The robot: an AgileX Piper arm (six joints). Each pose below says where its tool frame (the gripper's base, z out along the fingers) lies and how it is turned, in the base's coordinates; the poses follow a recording.
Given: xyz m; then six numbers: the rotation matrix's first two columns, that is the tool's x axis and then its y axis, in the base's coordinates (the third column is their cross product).
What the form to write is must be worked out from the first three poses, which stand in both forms.
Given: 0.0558, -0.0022, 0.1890, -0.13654, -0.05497, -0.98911, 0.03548, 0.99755, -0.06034
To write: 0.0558, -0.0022, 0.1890, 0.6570, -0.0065, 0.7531, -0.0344
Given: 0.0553, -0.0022, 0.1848, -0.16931, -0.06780, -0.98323, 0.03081, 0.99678, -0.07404
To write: 0.0553, -0.0022, 0.1848, 0.6444, -0.0121, 0.7637, -0.0383
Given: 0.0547, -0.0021, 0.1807, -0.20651, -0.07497, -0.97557, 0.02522, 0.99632, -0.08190
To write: 0.0547, -0.0021, 0.1807, 0.6297, -0.0160, 0.7757, -0.0398
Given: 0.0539, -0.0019, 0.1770, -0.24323, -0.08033, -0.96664, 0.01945, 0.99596, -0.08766
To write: 0.0539, -0.0019, 0.1770, 0.6148, -0.0193, 0.7874, -0.0406
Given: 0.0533, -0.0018, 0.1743, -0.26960, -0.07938, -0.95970, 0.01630, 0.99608, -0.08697
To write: 0.0533, -0.0018, 0.1743, 0.6040, -0.0198, 0.7958, -0.0396
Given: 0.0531, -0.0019, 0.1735, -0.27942, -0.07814, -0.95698, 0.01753, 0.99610, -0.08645
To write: 0.0531, -0.0019, 0.1735, 0.5999, -0.0190, 0.7988, -0.0399
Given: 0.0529, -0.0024, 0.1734, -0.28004, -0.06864, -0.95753, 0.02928, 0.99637, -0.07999
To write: 0.0529, -0.0024, 0.1734, 0.5999, -0.0123, 0.7990, -0.0408
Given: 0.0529, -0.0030, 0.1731, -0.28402, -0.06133, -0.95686, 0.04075, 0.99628, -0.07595
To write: 0.0529, -0.0030, 0.1731, 0.5983, -0.0064, 0.8001, -0.0427
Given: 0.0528, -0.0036, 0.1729, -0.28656, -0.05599, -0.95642, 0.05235, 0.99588, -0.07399
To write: 0.0528, -0.0036, 0.1729, 0.5973, -0.0011, 0.8008, -0.0453
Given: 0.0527, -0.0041, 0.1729, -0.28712, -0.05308, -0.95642, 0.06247, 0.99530, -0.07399
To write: 0.0527, -0.0041, 0.1729, 0.5970, 0.0029, 0.8008, -0.0484
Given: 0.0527, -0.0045, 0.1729, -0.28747, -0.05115, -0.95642, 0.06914, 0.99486, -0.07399
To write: 0.0527, -0.0045, 0.1729, 0.5969, 0.0056, 0.8007, -0.0504
